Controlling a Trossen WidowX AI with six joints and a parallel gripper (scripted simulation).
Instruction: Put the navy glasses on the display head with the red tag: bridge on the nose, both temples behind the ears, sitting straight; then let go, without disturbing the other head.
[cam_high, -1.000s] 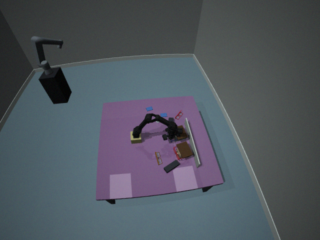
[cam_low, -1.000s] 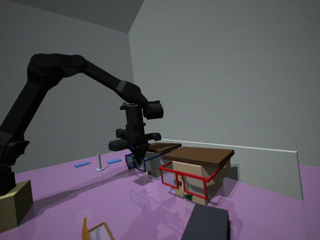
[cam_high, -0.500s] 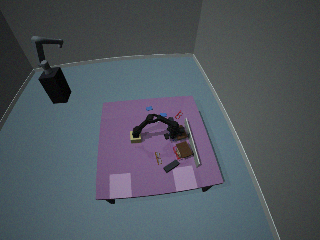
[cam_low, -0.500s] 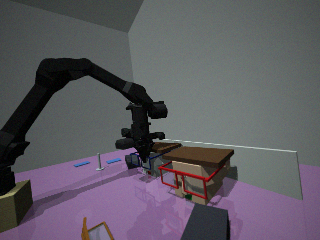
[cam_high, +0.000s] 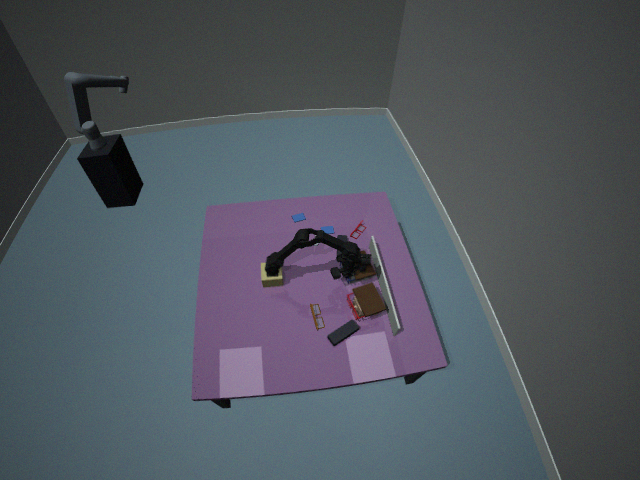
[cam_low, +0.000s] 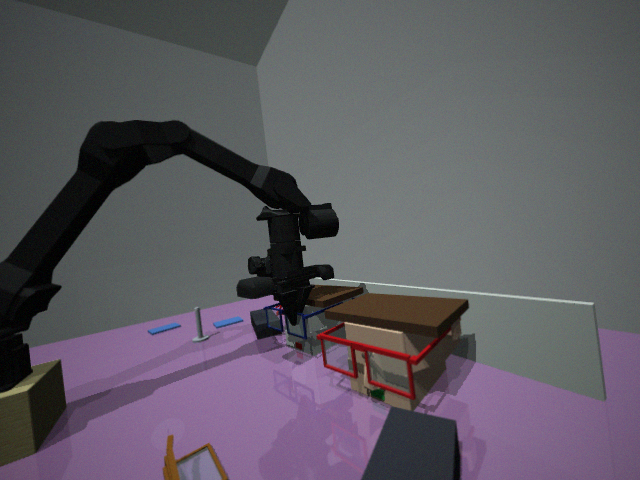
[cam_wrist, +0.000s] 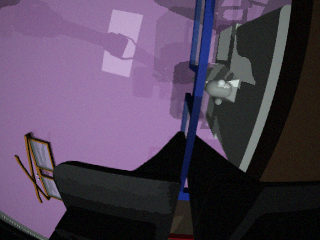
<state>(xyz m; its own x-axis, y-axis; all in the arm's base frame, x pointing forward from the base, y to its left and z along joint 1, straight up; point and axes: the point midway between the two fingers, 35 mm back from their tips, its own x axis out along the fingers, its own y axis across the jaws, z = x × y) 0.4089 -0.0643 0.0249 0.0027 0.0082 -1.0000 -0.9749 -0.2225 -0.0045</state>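
Now: the pale display head 60 mm ahead of my gripper tip, 50 mm to the left of it and 10 mm below it. From my gripper tip the other things lie so: upright panel: 200 mm ahead, 50 mm to the right, 10 mm below; then post stand: 140 mm behind, 300 mm to the left, 40 mm below; then tan display head: 70 mm ahead, 170 mm to the right, 10 mm below.
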